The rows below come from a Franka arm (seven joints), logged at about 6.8 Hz.
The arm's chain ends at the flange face. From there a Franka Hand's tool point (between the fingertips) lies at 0.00 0.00 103.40 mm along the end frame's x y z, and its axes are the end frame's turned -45 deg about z.
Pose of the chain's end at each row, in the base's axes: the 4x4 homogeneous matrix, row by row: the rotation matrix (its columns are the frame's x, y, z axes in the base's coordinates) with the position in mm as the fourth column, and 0 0 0 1 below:
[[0.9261, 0.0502, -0.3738, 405.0], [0.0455, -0.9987, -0.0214, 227.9], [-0.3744, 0.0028, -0.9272, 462.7], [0, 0, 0, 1]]
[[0.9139, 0.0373, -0.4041, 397.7], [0.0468, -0.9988, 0.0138, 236.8], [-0.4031, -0.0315, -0.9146, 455.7], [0, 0, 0, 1]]
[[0.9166, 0.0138, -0.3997, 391.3], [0.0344, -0.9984, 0.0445, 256.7], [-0.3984, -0.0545, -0.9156, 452.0], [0, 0, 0, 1]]
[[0.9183, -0.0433, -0.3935, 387.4], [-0.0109, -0.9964, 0.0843, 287.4], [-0.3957, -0.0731, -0.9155, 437.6], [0, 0, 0, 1]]
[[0.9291, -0.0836, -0.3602, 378.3], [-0.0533, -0.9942, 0.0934, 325.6], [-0.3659, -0.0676, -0.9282, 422.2], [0, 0, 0, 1]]
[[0.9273, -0.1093, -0.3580, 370.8], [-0.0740, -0.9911, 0.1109, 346.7], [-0.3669, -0.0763, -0.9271, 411.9], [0, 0, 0, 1]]
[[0.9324, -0.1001, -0.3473, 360.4], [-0.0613, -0.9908, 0.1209, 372.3], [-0.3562, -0.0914, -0.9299, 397.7], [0, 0, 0, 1]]
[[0.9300, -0.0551, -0.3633, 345.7], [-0.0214, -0.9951, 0.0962, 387.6], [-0.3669, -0.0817, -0.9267, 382.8], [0, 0, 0, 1]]
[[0.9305, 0.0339, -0.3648, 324.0], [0.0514, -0.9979, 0.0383, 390.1], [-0.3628, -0.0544, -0.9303, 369.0], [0, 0, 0, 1]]
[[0.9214, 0.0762, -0.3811, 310.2], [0.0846, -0.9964, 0.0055, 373.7], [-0.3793, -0.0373, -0.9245, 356.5], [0, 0, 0, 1]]
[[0.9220, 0.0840, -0.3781, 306.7], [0.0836, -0.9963, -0.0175, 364.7], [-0.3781, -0.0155, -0.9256, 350.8], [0, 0, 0, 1]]
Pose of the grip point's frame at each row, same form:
[[0.6194, 0.6903, -0.3738, 366.3], [0.7384, -0.6740, -0.0214, 225.7], [-0.2667, -0.2628, -0.9272, 366.8], [0, 0, 0, 1]]
[[0.6198, 0.6726, -0.4041, 355.9], [0.7394, -0.6732, 0.0138, 238.2], [-0.2628, -0.3073, -0.9146, 361.1], [0, 0, 0, 1]]
[[0.6384, 0.6579, -0.3997, 350.0], [0.7303, -0.6817, 0.0445, 261.3], [-0.2432, -0.3202, -0.9156, 357.3], [0, 0, 0, 1]]
[[0.6800, 0.6187, -0.3935, 346.7], [0.6969, -0.7123, 0.0843, 296.1], [-0.2281, -0.3315, -0.9155, 342.9], [0, 0, 0, 1]]
[[0.7161, 0.5979, -0.3602, 341.1], [0.6653, -0.7407, 0.0934, 335.3], [-0.2109, -0.3065, -0.9282, 326.2], [0, 0, 0, 1]]
[[0.7330, 0.5784, -0.3580, 333.8], [0.6485, -0.7531, 0.1109, 358.2], [-0.2055, -0.3134, -0.9271, 316.0], [0, 0, 0, 1]]
[[0.7301, 0.5885, -0.3473, 324.5], [0.6573, -0.7439, 0.1209, 384.8], [-0.1872, -0.3165, -0.9299, 301.5], [0, 0, 0, 1]]
[[0.6966, 0.6186, -0.3633, 308.1], [0.6885, -0.7188, 0.0962, 397.5], [-0.2017, -0.3172, -0.9267, 287.0], [0, 0, 0, 1]]
[[0.6340, 0.6819, -0.3648, 286.3], [0.7420, -0.6693, 0.0383, 394.1], [-0.2181, -0.2950, -0.9303, 272.8], [0, 0, 0, 1]]
[[0.5976, 0.7054, -0.3811, 270.8], [0.7644, -0.6447, 0.0055, 374.3], [-0.2418, -0.2946, -0.9245, 260.9], [0, 0, 0, 1]]
[[0.5926, 0.7113, -0.3781, 267.6], [0.7636, -0.6454, -0.0175, 362.9], [-0.2564, -0.2783, -0.9256, 255.1], [0, 0, 0, 1]]

